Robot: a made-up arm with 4 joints.
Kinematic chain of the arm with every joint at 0, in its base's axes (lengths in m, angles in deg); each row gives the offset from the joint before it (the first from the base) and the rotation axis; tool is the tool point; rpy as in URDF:
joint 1: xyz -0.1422 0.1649 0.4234 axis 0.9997 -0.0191 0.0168
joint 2: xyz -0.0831 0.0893 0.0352 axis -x
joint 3: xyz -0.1 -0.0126 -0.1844 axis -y
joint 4: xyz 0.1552 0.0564 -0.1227 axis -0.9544 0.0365 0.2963
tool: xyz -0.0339 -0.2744 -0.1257 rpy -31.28 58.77 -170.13
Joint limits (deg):
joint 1: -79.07..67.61
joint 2: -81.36..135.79
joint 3: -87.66..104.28
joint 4: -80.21..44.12
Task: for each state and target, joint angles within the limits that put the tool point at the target. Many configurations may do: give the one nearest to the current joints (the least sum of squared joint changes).
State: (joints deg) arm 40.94 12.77 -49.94 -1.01
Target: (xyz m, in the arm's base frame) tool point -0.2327 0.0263 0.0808
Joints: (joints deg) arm 32.53 23.51 -19.18 18.36
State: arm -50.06 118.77 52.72 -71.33
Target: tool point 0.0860 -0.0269 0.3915
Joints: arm -18.06 81.18 66.28 -71.95
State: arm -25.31 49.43 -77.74 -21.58
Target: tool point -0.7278 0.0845 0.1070
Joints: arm -43.93 0.62 -81.11 -70.07
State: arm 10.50 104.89 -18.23 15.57
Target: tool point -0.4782 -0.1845 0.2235
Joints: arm 34.50 63.60 -54.82 -5.59
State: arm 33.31 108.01 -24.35 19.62
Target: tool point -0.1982 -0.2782 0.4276
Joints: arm 51.78 101.27 -0.68 4.38
